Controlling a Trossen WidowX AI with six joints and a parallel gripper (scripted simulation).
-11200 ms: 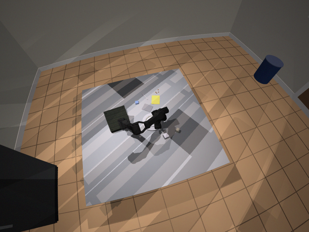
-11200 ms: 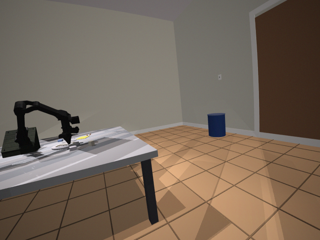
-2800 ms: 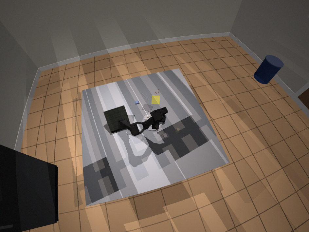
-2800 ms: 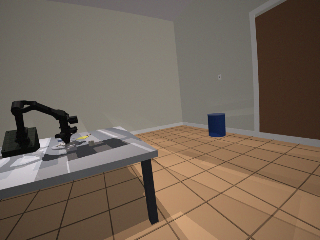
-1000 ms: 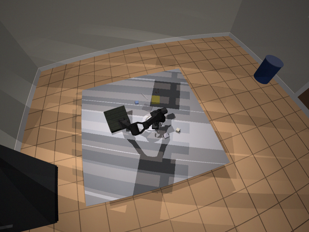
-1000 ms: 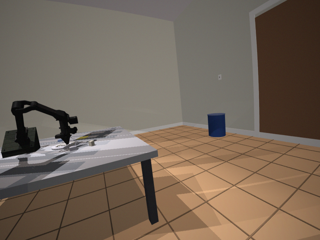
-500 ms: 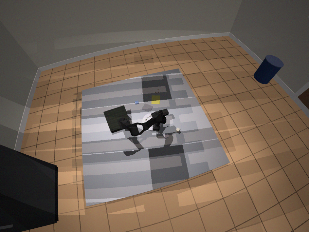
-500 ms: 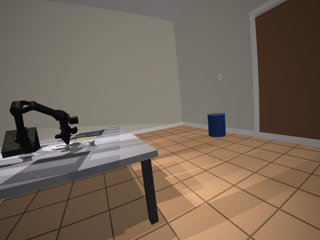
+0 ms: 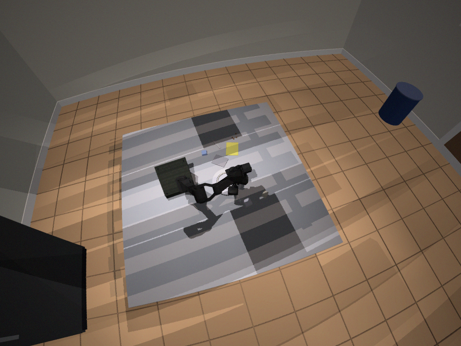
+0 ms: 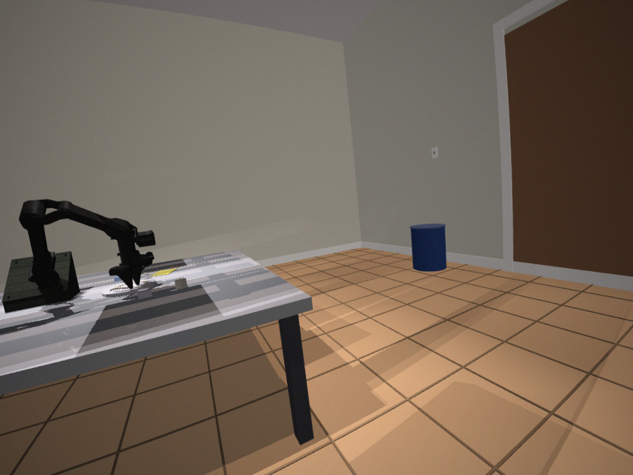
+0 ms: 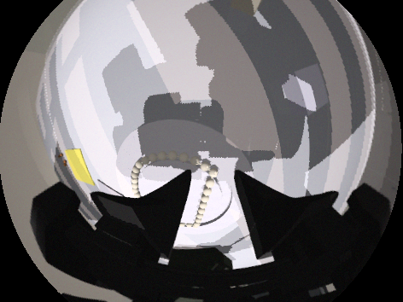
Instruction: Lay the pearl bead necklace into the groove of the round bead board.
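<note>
The round bead board is 6 cm to the left of my gripper tip, 2 cm behind it and 1 cm below it. From my gripper tip the other things lie so: grey card (24 cm to the left, 2 cm below, 1 cm behind); beige cube (17 cm ahead, 12 cm to the right); white block (13 cm to the right, 4 cm ahead, 1 cm below).
</note>
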